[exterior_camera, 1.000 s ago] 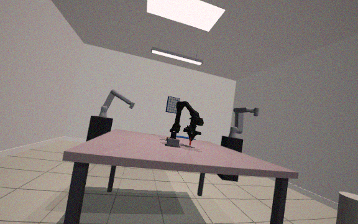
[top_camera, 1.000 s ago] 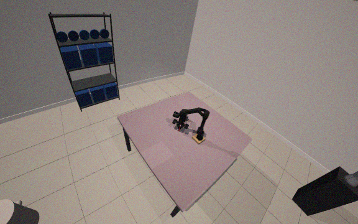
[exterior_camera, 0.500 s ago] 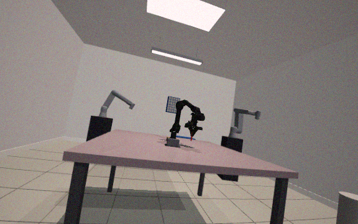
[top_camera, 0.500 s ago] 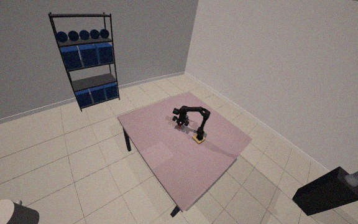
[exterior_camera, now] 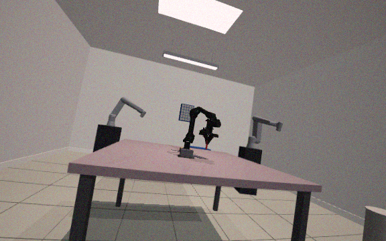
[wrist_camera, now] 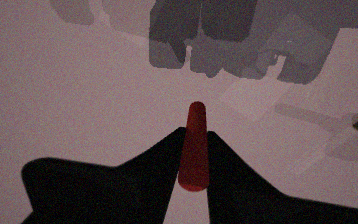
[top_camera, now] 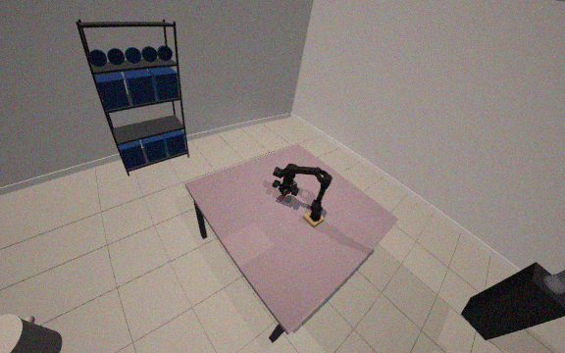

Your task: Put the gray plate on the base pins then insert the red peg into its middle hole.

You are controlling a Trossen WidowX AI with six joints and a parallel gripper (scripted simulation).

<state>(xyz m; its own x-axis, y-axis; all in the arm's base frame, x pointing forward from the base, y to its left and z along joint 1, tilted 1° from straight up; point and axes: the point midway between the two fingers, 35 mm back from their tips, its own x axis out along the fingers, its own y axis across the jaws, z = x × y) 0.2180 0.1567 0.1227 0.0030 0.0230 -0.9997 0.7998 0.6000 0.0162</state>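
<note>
Right now the gray plate is 17 cm to the right of my gripper tip, 14 cm ahead of it and 7 cm below it. Round my gripper tip: red peg: right at my gripper tip.
</note>
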